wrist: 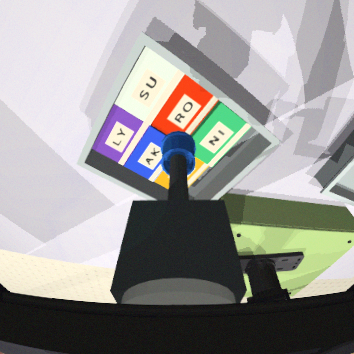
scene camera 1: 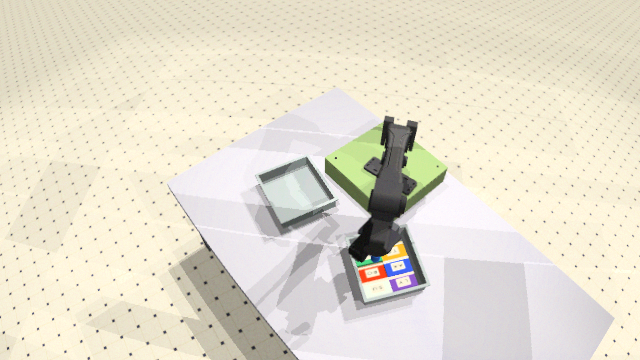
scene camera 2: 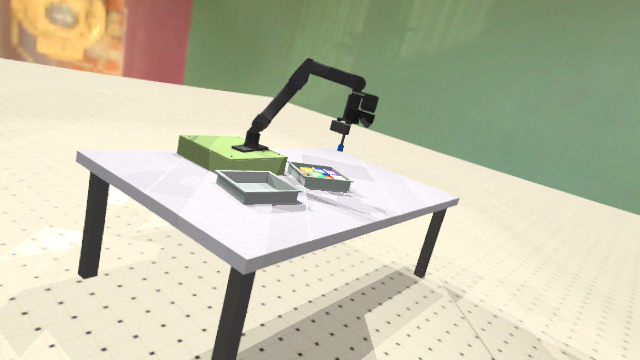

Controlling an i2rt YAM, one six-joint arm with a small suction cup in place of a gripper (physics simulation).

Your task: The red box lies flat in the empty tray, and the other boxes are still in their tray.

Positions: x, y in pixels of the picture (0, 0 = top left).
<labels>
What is my suction cup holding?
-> Nothing.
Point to a grey tray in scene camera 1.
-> At 296, 190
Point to a grey tray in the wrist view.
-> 257, 141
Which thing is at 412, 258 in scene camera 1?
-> A grey tray.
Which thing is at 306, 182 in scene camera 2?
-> A grey tray.
</labels>
